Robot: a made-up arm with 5 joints. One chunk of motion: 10 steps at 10 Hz.
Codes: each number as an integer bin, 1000 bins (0 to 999) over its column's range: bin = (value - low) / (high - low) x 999, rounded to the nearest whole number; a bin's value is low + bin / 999 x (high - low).
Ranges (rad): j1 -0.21..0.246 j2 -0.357..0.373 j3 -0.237..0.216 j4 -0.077..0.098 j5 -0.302..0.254
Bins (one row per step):
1: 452 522 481 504 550
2: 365 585 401 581 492
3: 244 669 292 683 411
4: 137 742 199 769 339
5: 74 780 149 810 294
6: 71 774 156 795 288
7: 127 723 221 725 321
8: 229 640 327 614 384
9: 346 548 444 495 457
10: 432 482 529 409 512
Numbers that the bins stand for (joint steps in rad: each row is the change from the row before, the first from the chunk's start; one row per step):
1: -0.00368 0.02444 -0.01889 0.01129 0.00411
2: -0.04339 0.07048 -0.05517 0.02478 -0.02817
3: -0.09862 0.13186 -0.10459 0.04264 -0.07326
4: -0.14747 0.18520 -0.14676 0.05771 -0.11333
5: -0.17622 0.21297 -0.16944 0.06489 -0.13837
6: -0.17759 0.20859 -0.16626 0.06226 -0.14171
7: -0.15203 0.17132 -0.13679 0.05000 -0.12335
8: -0.10547 0.11067 -0.08872 0.03056 -0.08828
9: -0.05207 0.04344 -0.03567 0.00971 -0.04765
10: -0.01281 -0.00479 0.00288 -0.00535 -0.01704

